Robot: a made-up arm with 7 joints. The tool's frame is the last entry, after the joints. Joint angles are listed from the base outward. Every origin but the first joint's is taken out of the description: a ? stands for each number. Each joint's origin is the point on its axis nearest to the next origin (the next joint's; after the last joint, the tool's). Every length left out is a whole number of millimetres.
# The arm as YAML. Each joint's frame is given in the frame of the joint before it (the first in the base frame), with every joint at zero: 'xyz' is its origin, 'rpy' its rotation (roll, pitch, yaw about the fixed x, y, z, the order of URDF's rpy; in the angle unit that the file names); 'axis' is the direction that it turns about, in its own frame. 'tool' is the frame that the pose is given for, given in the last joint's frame.
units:
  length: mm
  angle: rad
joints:
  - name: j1
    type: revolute
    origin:
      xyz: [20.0, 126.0, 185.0]
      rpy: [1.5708, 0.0, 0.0]
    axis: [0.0, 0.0, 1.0]
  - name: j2
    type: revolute
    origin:
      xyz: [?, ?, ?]
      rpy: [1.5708, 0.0, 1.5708]
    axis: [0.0, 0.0, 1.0]
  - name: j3
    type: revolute
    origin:
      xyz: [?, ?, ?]
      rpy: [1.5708, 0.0, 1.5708]
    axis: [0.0, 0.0, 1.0]
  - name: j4
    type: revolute
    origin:
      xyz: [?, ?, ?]
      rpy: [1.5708, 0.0, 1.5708]
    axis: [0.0, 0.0, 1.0]
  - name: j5
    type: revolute
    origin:
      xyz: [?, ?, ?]
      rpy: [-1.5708, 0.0, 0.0]
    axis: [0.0, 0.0, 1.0]
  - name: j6
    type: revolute
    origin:
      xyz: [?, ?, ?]
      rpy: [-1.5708, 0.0, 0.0]
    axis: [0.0, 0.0, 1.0]
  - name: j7
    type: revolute
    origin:
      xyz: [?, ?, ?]
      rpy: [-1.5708, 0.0, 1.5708]
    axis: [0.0, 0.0, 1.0]
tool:
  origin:
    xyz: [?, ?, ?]
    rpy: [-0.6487, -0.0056, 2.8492]
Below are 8 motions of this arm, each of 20 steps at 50 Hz.
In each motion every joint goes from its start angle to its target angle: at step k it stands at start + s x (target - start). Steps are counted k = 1, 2, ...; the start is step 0. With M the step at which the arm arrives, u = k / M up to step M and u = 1 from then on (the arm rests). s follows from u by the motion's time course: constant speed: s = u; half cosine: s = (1 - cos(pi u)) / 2; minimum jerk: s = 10 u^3 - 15 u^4 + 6 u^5.
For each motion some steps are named. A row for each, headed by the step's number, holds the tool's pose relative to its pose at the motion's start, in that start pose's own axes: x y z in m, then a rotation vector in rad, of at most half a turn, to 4 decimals.
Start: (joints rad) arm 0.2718 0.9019 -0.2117 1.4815 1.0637 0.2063 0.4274
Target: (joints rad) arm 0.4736 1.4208 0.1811 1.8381 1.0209 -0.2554 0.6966
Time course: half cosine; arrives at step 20
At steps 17, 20:
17: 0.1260 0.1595 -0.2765 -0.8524 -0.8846 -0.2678
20: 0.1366 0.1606 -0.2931 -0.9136 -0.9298 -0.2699

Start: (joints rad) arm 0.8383 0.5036 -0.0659 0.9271 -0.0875 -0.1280 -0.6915
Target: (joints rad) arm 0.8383 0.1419 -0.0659 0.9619 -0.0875 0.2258 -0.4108
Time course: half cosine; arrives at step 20
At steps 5, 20:
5: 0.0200 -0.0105 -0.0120 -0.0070 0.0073 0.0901
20: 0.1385 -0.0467 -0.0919 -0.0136 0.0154 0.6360

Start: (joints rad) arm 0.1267 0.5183 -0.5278 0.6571 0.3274 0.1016 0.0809
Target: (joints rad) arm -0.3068 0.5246 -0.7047 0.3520 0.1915 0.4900 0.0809
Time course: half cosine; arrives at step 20
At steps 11, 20:
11: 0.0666 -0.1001 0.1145 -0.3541 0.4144 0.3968
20: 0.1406 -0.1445 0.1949 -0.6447 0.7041 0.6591

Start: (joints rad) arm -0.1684 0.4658 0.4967 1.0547 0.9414 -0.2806 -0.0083
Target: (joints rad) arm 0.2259 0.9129 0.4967 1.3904 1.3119 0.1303 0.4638
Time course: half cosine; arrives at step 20
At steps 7, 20:
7: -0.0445 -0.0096 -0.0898 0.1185 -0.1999 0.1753
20: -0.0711 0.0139 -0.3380 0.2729 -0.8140 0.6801

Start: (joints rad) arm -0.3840 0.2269 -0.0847 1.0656 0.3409 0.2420 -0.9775
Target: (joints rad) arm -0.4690 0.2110 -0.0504 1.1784 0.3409 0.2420 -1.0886
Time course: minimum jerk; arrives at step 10
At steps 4, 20:
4: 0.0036 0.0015 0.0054 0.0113 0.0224 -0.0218
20: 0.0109 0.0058 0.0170 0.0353 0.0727 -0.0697

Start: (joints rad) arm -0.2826 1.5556 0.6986 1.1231 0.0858 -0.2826 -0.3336
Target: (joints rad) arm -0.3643 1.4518 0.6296 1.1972 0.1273 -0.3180 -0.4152
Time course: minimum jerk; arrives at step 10
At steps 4, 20:
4: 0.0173 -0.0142 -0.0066 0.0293 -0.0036 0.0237
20: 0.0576 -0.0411 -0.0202 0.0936 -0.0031 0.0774

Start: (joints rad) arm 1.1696 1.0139 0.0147 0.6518 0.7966 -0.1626 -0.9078
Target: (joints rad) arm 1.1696 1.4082 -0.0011 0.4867 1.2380 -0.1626 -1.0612
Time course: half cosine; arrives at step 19
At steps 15, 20:
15: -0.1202 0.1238 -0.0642 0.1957 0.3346 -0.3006
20: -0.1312 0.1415 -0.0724 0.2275 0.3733 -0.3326

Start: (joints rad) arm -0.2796 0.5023 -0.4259 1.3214 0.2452 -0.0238 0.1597
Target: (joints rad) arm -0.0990 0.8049 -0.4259 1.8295 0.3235 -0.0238 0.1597
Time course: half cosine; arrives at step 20
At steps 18, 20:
18: 0.0044 0.1721 -0.1003 -0.1844 -0.4524 -0.2906
20: 0.0057 0.1755 -0.1032 -0.1899 -0.4640 -0.2958

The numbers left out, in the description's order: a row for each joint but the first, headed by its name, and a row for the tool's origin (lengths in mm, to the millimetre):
j2: -16.0 -9.0 0.0
j3: -303.0 -6.0 0.0
j4: -14.0 15.0 0.0
j5: -19.0 -253.0 0.0
j6: -26.0 32.0 0.0
j7: -2.0 28.0 0.0
tool: -21.0 0.0 0.0

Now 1 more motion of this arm.
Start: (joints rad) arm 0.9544 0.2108 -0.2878 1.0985 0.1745 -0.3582 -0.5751
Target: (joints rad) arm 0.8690 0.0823 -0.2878 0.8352 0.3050 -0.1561 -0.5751
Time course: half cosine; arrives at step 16
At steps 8, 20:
8: 0.0459 -0.0216 0.0370 -0.1197 0.2242 0.1375
20: 0.0989 -0.0368 0.0697 -0.2422 0.4426 0.2816

